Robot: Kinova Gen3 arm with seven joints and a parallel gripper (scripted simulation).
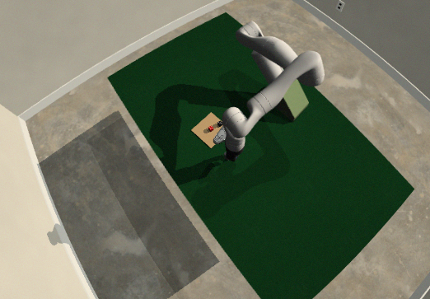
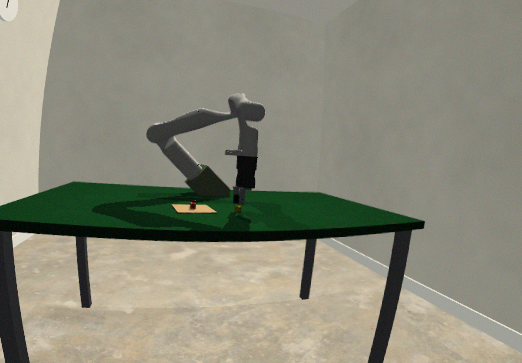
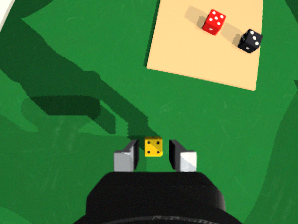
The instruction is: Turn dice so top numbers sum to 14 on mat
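My hand is 3 cm above the yellow die. From my hand the other things lie so: black die 7 cm behind, 16 cm to the right, 3 cm below; tan mat 2 cm behind, 17 cm to the right, 4 cm below; red die 2 cm behind, 17 cm to the right, 3 cm below.
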